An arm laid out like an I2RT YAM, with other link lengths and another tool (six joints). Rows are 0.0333 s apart.
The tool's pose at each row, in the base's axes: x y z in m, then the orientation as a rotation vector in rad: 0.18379, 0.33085, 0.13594, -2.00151, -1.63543, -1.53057; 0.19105, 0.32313, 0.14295, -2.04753, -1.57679, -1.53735; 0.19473, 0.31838, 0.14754, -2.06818, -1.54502, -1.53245; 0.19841, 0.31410, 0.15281, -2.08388, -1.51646, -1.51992; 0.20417, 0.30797, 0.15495, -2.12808, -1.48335, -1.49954; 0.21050, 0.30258, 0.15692, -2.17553, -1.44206, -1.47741; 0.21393, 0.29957, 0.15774, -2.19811, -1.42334, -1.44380
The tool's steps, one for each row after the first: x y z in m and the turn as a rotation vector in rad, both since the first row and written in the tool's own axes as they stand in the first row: -0.00055, 0.01207, -0.00393, -0.02631, -0.01148, 0.04063; -0.00059, 0.01900, -0.00695, -0.03317, -0.01666, 0.06478; 0.00018, 0.02606, -0.00999, -0.03272, -0.02103, 0.08881; -0.00283, 0.03406, -0.01148, -0.04124, -0.04568, 0.11827; -0.00554, 0.04214, -0.01208, -0.05123, -0.07115, 0.15328; -0.00726, 0.04644, -0.01235, -0.04095, -0.08850, 0.17610
